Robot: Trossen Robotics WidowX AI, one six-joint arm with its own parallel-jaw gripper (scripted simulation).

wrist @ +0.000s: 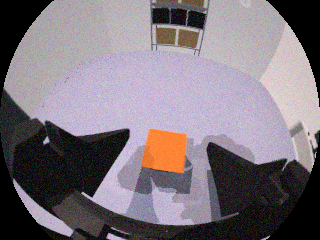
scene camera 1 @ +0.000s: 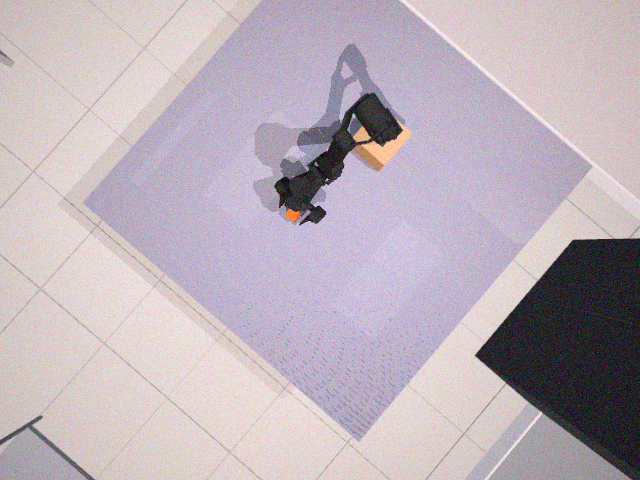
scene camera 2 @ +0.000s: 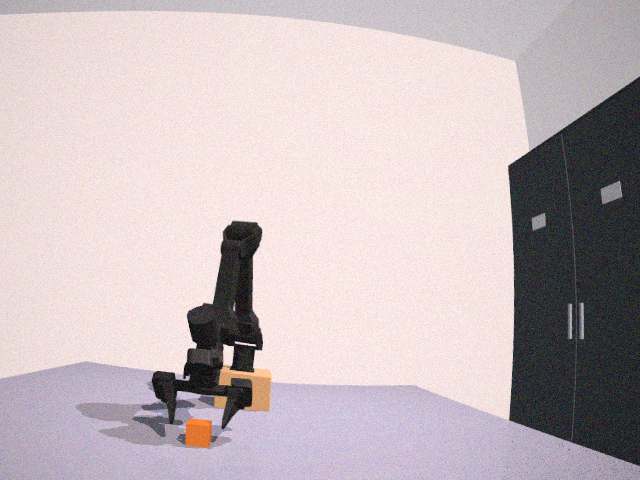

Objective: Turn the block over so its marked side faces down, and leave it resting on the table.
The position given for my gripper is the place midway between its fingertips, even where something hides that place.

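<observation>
Scene camera 2: my gripper (scene camera 2: 196,425), open, holds nothing. Scene camera 1 shows the gripper (scene camera 1: 289,216) as well. Wrist view: a block (wrist: 165,151), together with my gripper (wrist: 169,140).
</observation>
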